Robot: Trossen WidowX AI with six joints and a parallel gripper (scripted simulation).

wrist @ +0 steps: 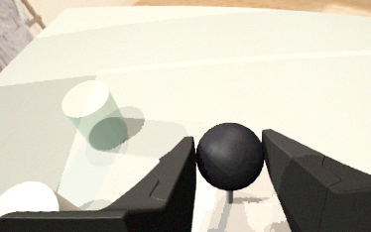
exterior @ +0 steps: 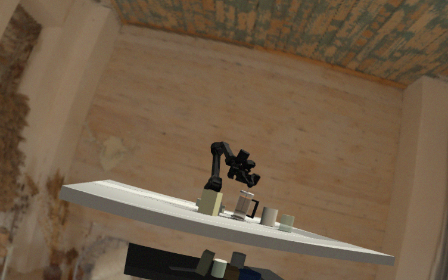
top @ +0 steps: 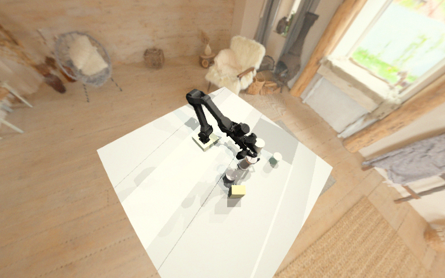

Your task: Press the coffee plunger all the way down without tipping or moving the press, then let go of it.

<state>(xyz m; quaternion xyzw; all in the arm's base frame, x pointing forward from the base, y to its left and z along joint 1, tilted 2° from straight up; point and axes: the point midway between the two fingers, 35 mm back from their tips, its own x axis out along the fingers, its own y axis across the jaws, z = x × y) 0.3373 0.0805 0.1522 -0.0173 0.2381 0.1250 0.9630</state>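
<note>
My gripper tip is 100 mm above the glass coffee press, 10 mm to the right of it and 10 mm past it. Also, from my gripper tip: grey cylinder: 150 mm to the right, 150 mm below, 40 mm behind.
</note>
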